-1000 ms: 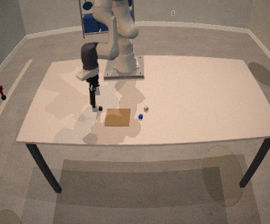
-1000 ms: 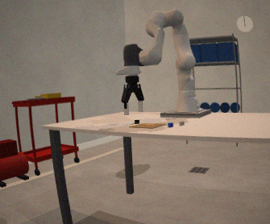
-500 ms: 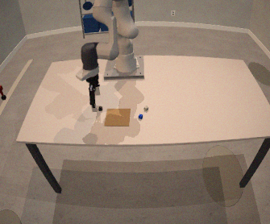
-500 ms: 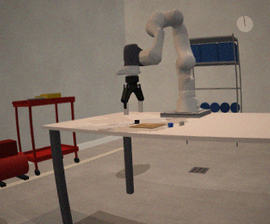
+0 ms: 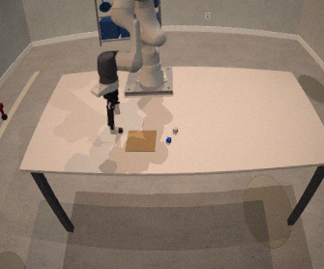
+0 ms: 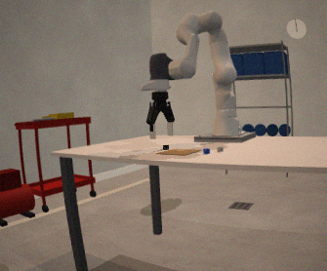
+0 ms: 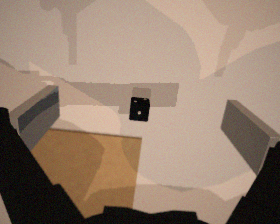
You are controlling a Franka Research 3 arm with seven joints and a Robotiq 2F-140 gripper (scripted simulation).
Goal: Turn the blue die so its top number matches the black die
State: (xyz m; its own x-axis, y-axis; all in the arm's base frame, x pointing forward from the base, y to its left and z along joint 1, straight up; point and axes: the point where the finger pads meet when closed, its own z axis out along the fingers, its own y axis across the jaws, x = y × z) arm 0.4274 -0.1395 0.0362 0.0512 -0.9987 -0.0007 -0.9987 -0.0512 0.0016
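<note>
Now: the black die 60 mm below my hand and 20 mm to the left of it. Also, from my hand: white die 290 mm to the left, 60 mm below, 10 mm behind; then tan mat 130 mm to the left, 60 mm below, 60 mm ahead; then blue die 260 mm to the left, 60 mm below, 60 mm ahead.
</note>
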